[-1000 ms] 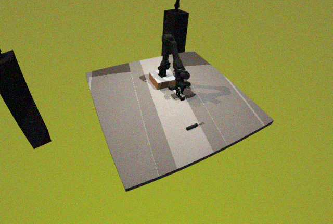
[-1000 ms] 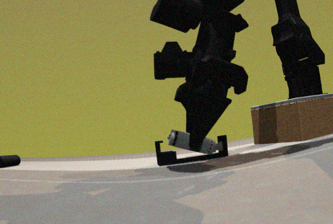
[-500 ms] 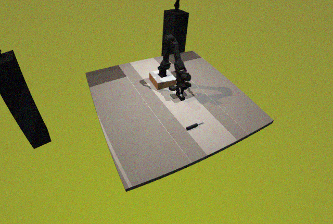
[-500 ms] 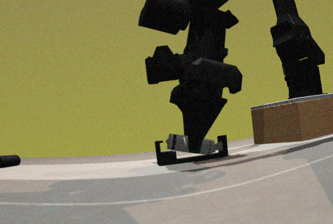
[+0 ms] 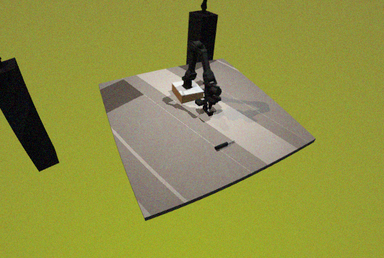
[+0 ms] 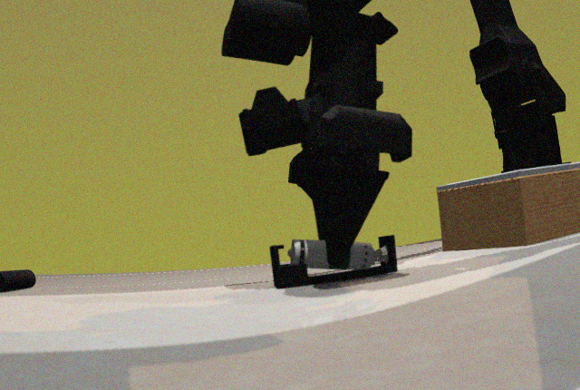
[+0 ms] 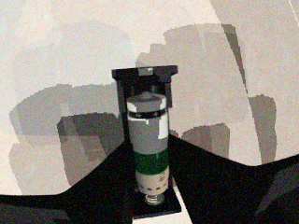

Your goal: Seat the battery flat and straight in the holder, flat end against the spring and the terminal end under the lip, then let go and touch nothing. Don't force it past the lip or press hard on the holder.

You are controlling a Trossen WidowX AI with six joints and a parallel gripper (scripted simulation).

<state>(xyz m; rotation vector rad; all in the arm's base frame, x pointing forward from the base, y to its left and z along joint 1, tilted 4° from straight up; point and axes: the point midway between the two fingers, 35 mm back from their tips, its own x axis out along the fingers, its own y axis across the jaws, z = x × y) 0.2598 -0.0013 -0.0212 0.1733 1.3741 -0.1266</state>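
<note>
Right now my gripper tip is 10 mm below the battery. From my gripper tip the other things lie so: black screwdriver (320 mm ahead, 120 mm to the right).
</note>
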